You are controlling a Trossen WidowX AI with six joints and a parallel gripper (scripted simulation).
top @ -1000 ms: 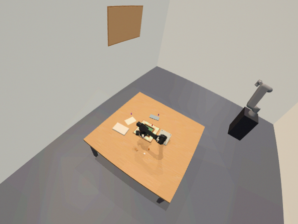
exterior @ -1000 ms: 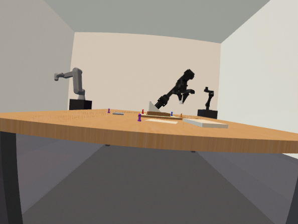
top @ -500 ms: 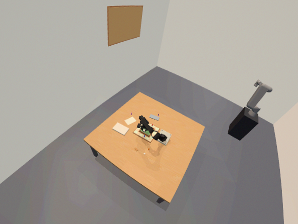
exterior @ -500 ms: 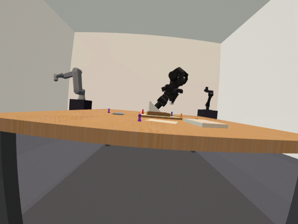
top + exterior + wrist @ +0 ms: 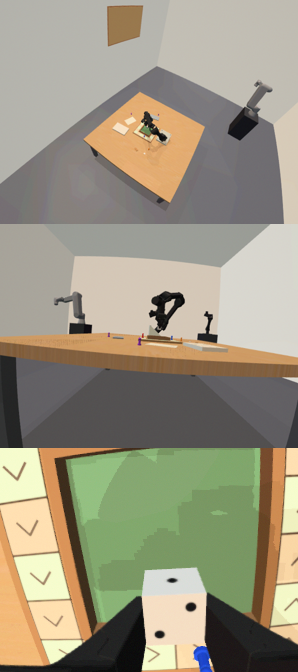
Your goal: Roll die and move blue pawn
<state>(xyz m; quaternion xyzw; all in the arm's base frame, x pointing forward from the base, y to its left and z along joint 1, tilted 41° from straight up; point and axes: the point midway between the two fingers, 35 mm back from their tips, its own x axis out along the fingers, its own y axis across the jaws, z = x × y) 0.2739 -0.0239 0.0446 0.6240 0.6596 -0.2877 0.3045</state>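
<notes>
Right now my gripper tip is 11 cm to the right of the blue pawn, 6 cm above it and 3 cm past it. The rest, counted from my gripper tip: green tray (9 cm below, 1 cm to the right); then red pawn (12 cm to the right, 6 cm below, 2 cm behind); then white die (right at my gripper tip).
</notes>
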